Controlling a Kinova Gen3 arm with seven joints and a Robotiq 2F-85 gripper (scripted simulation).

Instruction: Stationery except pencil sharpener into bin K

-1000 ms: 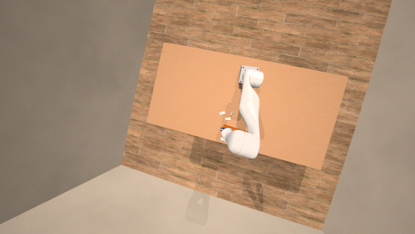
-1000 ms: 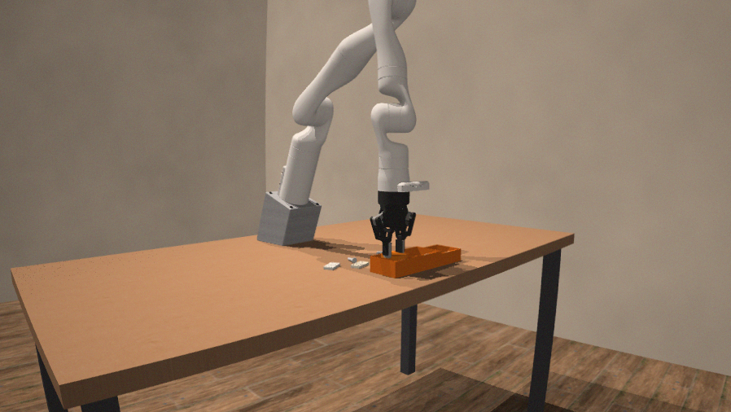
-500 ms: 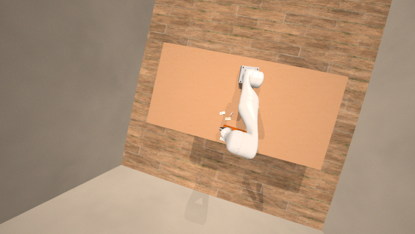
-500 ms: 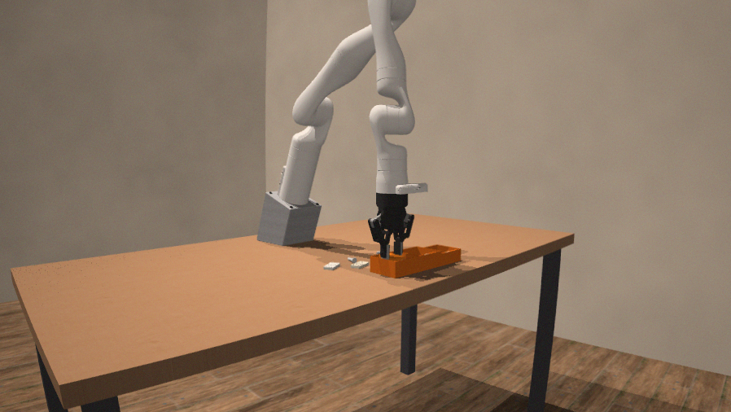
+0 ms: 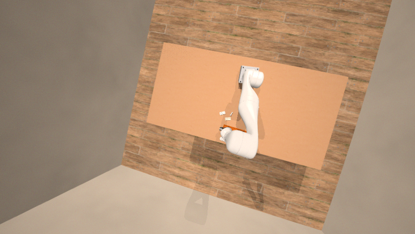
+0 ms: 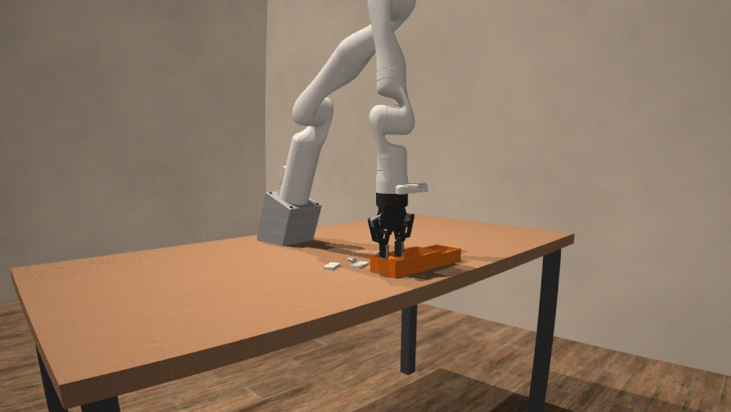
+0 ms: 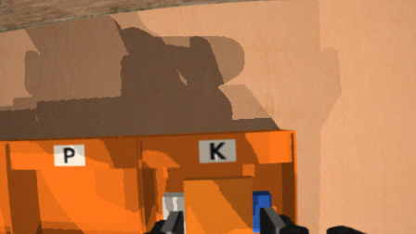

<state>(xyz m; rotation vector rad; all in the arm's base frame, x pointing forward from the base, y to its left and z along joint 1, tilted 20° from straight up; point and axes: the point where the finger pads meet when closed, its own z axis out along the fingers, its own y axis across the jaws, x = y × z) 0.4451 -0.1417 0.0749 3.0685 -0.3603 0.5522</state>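
Now: the orange flat pad 20 mm below my hand. The rest, counted from my hand: tray (30 mm ahead, 80 mm to the left, 30 mm below); then blue eraser (10 mm to the left, 40 mm below); then small bolt (130 mm behind, 30 mm to the left, 40 mm below).
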